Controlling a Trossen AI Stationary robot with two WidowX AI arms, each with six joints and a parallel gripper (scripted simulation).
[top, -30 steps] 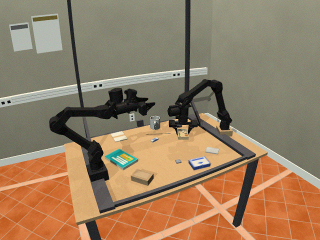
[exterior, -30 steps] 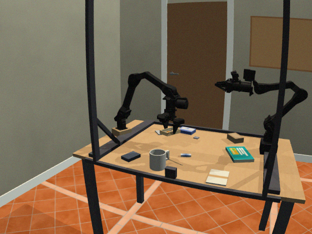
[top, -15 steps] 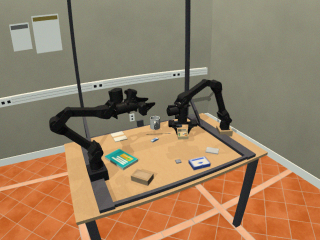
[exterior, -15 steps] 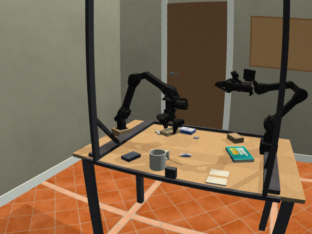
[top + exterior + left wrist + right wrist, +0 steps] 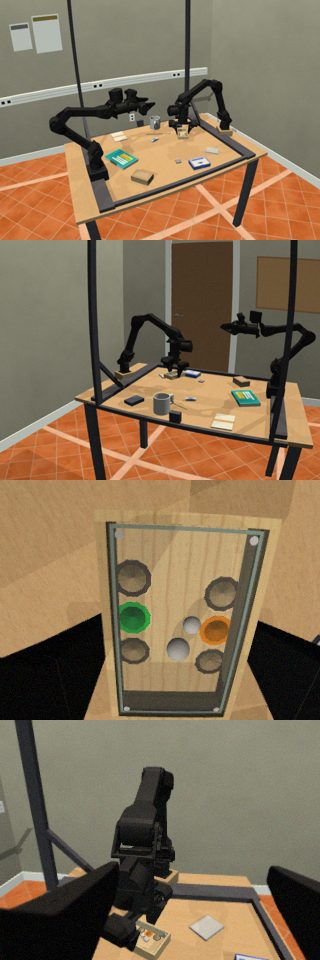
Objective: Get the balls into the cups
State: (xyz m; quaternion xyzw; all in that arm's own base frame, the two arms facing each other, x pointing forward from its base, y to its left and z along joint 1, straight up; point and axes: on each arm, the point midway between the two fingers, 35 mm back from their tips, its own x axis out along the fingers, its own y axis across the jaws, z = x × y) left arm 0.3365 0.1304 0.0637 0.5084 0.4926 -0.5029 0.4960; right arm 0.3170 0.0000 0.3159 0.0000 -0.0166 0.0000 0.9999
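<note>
Now: the covered wooden puzzle 3 cm below my left hand. The rest, counted from my left hand: notepad (34 cm to the right, 33 cm behind, 11 cm below); grey square (15 cm ahead, 14 cm to the right, 11 cm below).
</note>
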